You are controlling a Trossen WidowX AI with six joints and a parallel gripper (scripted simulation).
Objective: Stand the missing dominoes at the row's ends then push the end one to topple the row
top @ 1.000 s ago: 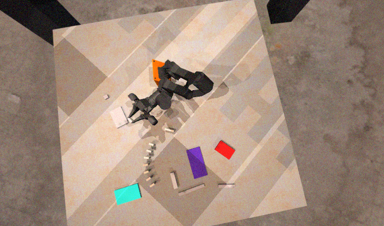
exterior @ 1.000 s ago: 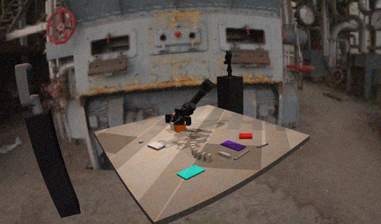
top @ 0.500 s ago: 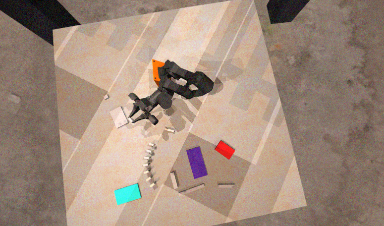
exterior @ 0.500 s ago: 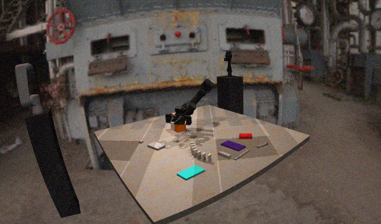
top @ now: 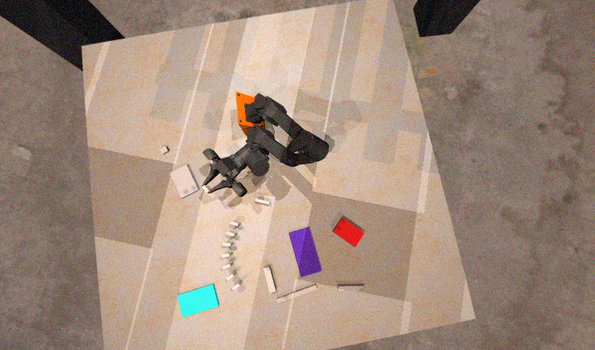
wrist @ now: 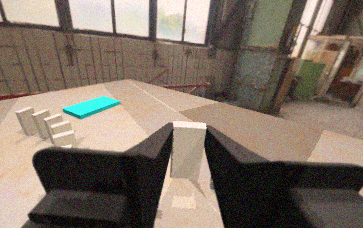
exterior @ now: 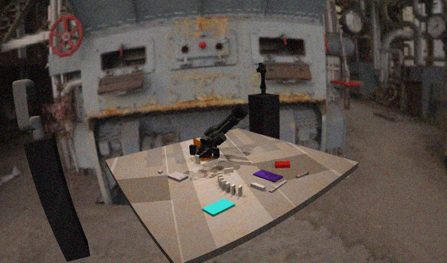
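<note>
My gripper tip is now 60 mm past the grey slab, 110 mm to the left of it and 120 mm above it. The rest, counted from my gripper tip: teal tile (370 mm ahead, 100 mm to the right, 120 mm below); purple tile (260 mm ahead, 300 mm to the left, 120 mm below); small cube (180 mm behind, 180 mm to the right, 120 mm below).
</note>
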